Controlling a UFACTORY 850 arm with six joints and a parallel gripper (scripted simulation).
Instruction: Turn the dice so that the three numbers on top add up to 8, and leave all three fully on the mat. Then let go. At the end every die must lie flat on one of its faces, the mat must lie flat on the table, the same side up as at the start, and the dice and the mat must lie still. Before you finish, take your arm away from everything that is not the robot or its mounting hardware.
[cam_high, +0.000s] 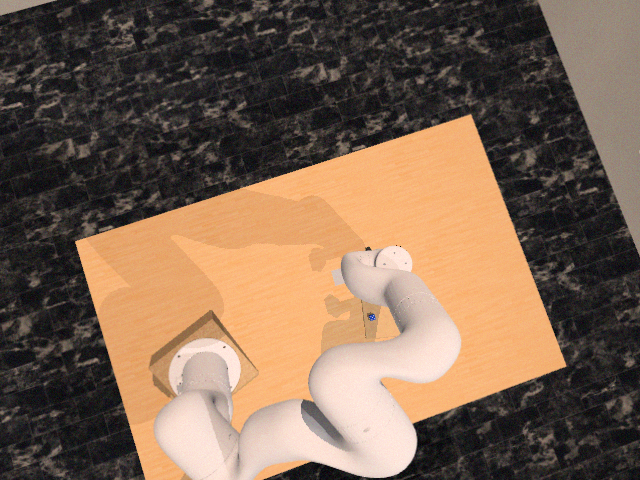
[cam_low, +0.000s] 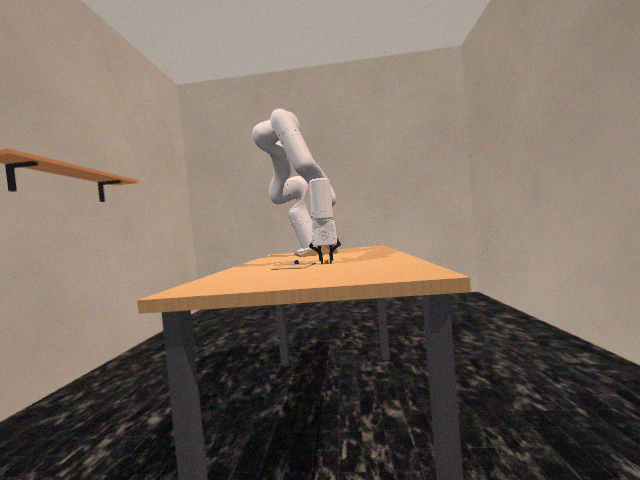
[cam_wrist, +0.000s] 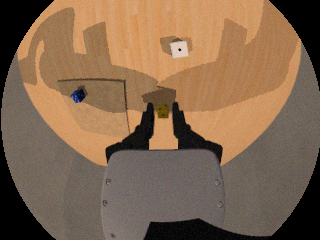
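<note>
Right now my hand is 20 mm above the yellow die. Also, from my hand: white die 90 mm behind, 20 mm below, 10 mm to the left; then tan mat 130 mm to the right, 20 mm below, 20 mm ahead; then blue die 140 mm to the right, 20 mm behind, 10 mm below.
</note>
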